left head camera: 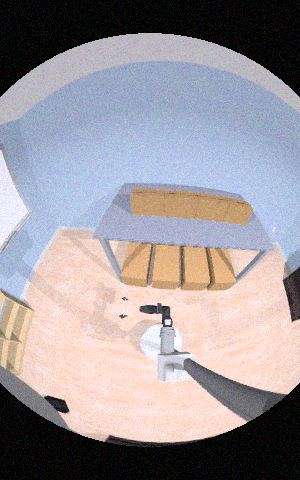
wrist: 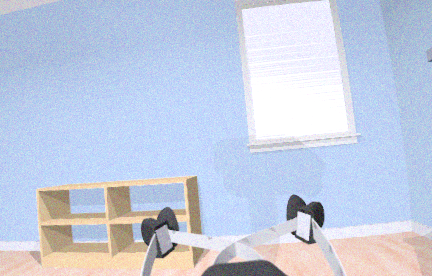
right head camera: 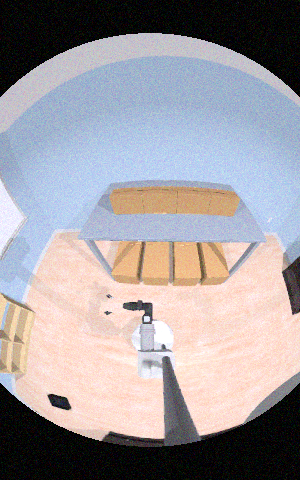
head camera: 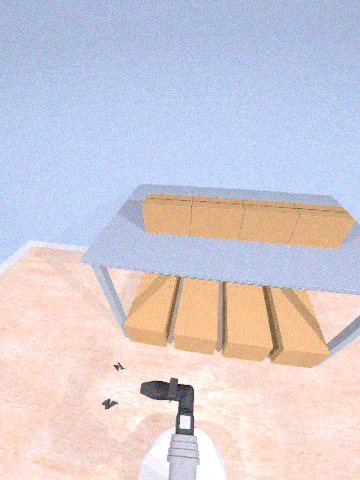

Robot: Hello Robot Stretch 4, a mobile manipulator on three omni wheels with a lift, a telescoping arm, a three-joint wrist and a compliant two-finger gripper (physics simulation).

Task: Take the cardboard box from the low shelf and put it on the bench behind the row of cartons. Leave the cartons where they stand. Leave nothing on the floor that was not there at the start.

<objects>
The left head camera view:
grey bench: 117, 223
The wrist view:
my gripper: 231, 217
low wooden shelf: 55, 220
window: 297, 93
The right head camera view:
grey bench: 102, 224
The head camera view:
my gripper: 107, 383
grey bench: 124, 244
</objects>
